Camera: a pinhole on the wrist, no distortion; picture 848 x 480 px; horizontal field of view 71.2 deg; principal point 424.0 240.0 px. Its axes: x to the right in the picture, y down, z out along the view. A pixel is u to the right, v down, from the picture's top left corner.
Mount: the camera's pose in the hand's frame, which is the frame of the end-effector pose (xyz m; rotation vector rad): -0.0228 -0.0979 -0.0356 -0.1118 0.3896 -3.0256
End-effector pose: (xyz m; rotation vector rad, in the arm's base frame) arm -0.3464 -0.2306 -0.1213 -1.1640 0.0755 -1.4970
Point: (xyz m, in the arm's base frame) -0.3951 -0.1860 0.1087
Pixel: 79 462
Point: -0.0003 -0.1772 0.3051
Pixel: 105 42
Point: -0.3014 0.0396 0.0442
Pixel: 634 190
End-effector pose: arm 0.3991 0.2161 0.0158 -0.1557 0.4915 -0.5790
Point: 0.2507 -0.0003 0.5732
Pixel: 716 440
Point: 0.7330 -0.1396 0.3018
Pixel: 49 268
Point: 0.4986 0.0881 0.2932
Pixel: 367 161
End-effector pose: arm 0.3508 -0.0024 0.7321 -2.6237 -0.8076 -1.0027
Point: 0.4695 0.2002 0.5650
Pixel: 326 99
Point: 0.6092 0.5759 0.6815
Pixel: 34 406
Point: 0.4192 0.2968 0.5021
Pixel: 420 265
